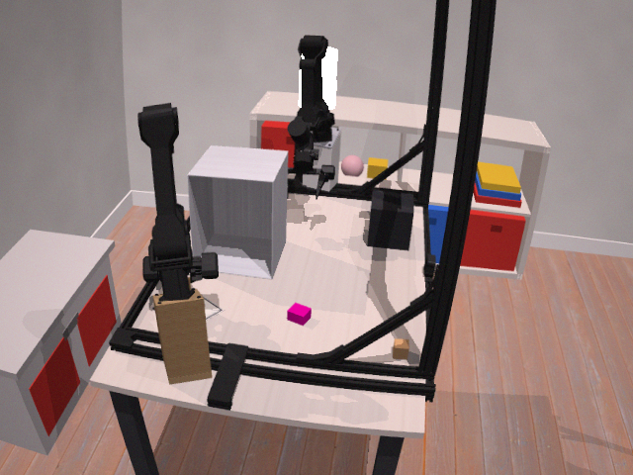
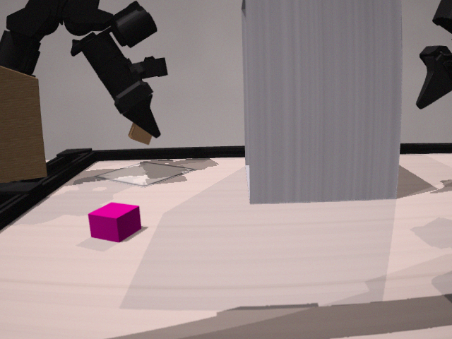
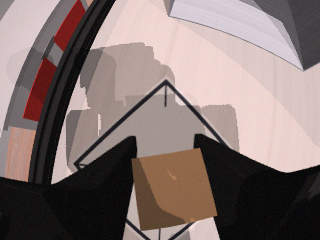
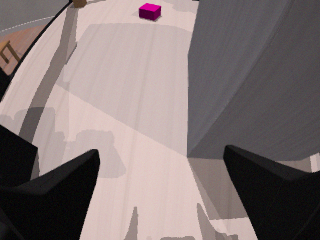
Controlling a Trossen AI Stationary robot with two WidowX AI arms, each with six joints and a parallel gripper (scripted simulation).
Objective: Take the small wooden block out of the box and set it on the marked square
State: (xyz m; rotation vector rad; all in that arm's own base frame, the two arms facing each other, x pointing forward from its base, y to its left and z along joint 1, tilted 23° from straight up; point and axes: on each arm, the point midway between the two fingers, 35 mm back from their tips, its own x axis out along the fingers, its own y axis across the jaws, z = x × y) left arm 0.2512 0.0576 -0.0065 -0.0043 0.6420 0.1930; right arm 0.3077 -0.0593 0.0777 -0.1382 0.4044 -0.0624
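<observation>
The marked square is 1 cm behind my left hand, 1 cm to the left of it and 10 cm below it. Round my left hand: magenta block 28 cm behind, 7 cm to the right, 8 cm below.
</observation>
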